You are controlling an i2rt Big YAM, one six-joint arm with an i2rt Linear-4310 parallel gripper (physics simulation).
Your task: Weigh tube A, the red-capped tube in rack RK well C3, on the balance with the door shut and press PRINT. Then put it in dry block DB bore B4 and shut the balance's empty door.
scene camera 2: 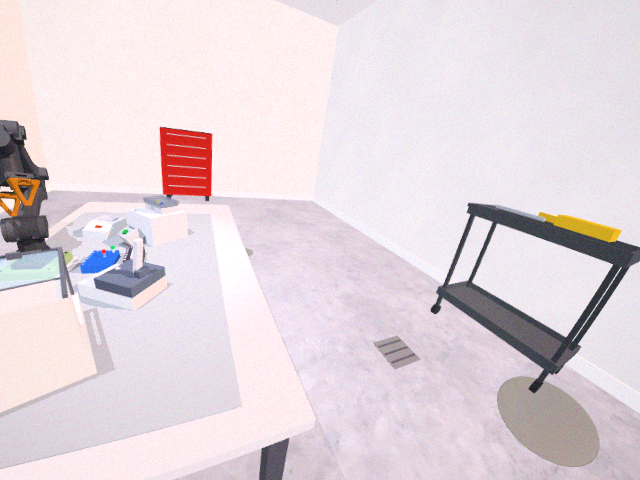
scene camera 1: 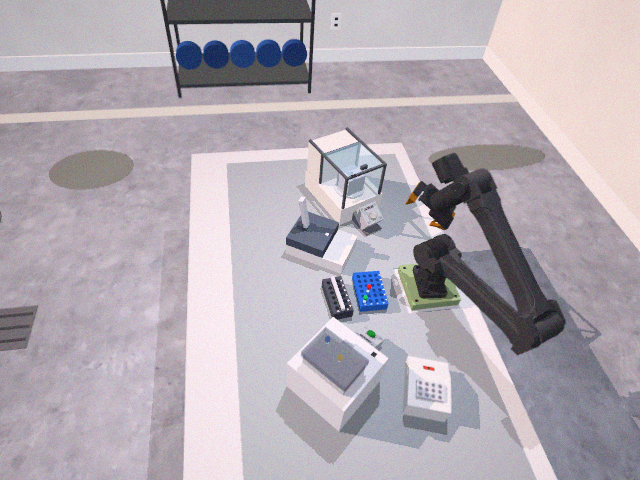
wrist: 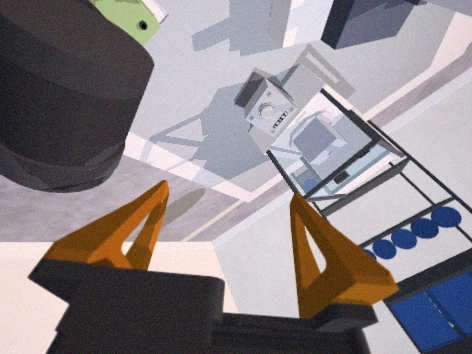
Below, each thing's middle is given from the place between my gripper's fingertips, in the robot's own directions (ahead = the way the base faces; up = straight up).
Labels:
My hand is 300 mm to the left of the balance door (scene camera 1: 354, 158), 150 mm short of it and 30 mm above it. From my hand the other things lie so: balance (scene camera 2: 52, 348) 330 mm to the right, 170 mm ahead, 130 mm below; white box with grey lid (scene camera 1: 336, 370) 410 mm to the left, 270 mm ahead, 150 mm below.

